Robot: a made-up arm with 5 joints. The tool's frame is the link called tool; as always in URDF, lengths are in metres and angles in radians. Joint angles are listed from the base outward.
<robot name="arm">
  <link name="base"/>
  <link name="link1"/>
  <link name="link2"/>
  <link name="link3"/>
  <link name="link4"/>
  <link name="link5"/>
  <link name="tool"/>
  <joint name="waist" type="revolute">
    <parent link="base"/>
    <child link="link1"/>
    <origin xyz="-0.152 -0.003 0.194"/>
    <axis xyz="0 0 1"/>
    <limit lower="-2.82" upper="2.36"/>
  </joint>
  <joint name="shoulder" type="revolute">
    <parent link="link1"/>
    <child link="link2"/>
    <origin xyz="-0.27 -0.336 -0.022"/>
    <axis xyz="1 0 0"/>
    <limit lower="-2" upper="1.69"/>
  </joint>
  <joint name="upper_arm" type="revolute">
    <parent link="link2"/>
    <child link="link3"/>
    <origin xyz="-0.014 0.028 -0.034"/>
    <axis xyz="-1 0 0"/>
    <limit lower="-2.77" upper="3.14"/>
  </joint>
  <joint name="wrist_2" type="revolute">
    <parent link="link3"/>
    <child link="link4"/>
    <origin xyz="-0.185 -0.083 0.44"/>
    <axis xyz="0 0 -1"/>
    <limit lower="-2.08" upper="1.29"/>
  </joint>
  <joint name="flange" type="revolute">
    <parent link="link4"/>
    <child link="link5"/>
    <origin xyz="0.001 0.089 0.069"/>
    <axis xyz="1 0 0"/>
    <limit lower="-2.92" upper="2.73"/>
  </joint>
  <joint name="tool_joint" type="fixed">
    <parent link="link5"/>
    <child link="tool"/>
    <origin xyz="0.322 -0.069 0.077" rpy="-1.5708 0 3.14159"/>
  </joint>
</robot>
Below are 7 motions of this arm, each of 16 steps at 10 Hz.
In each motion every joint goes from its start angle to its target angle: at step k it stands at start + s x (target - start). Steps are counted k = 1, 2, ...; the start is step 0. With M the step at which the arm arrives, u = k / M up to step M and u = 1 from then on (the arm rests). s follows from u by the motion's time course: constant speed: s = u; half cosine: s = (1 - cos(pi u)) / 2; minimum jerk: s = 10 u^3 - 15 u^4 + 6 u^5.
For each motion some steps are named. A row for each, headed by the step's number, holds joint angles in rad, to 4 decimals.
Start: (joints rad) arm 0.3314 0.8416 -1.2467 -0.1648 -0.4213
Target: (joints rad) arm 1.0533 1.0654 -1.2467 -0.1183 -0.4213
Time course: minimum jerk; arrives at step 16
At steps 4, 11, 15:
4: 0.4061 0.8648 -1.2467 -0.1600 -0.4213
11: 0.9234 1.0251 -1.2467 -0.1267 -0.4213
15: 1.0517 1.0649 -1.2467 -0.1184 -0.4213

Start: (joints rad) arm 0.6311 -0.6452 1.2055 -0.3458 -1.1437
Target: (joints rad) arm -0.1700 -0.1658 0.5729 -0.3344 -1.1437
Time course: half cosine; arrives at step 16
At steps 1, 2, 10, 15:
1: 0.6234 -0.6406 1.1994 -0.3457 -1.1437
2: 0.6006 -0.6270 1.1814 -0.3454 -1.1437
10: 0.0773 -0.3138 0.7682 -0.3379 -1.1437
15: -0.1623 -0.1704 0.5790 -0.3345 -1.1437

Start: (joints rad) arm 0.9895 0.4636 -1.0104 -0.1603 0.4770
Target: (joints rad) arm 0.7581 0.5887 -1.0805 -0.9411 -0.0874
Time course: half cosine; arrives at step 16
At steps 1, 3, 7, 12, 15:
1: 0.9873 0.4648 -1.0111 -0.1678 0.4716
3: 0.9700 0.4741 -1.0163 -0.2261 0.4294
7: 0.8964 0.5139 -1.0386 -0.4745 0.2499
12: 0.7920 0.5704 -1.0702 -0.8268 -0.0047
15: 0.7603 0.5875 -1.0798 -0.9336 -0.0820

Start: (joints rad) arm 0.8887 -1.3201 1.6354 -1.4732 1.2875
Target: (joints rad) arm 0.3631 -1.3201 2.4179 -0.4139 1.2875
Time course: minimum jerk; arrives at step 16
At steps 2, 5, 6, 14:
2: 0.8803 -1.3201 1.6480 -1.4562 1.2875
5: 0.7941 -1.3201 1.7763 -1.2825 1.2875
6: 0.7441 -1.3201 1.8507 -1.1817 1.2875
14: 0.3715 -1.3201 2.4053 -0.4309 1.2875

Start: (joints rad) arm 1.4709 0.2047 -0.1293 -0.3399 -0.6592
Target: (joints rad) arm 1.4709 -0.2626 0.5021 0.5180 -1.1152
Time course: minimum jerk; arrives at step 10
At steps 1, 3, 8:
1: 1.4709 0.2007 -0.1239 -0.3326 -0.6631
3: 1.4709 0.1285 -0.0263 -0.2000 -0.7336
8: 1.4709 -0.2355 0.4655 0.4683 -1.0888

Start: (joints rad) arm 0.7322 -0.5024 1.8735 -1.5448 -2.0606
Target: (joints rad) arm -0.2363 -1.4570 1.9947 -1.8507 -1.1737
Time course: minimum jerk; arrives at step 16
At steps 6, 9, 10, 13, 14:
6: 0.4657 -0.7651 1.9069 -1.6290 -1.8165
9: 0.1356 -1.0904 1.9482 -1.7332 -1.5143
10: 0.0302 -1.1943 1.9613 -1.7665 -1.4178
13: -0.1891 -1.4104 1.9888 -1.8358 -1.2170
14: -0.2208 -1.4417 1.9928 -1.8458 -1.1879

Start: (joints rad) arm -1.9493 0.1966 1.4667 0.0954 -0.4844
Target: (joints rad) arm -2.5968 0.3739 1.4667 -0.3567 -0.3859
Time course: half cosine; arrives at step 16
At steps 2, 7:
2: -1.9739 0.2033 1.4667 0.0782 -0.4807
7: -2.2099 0.2680 1.4667 -0.0865 -0.4448

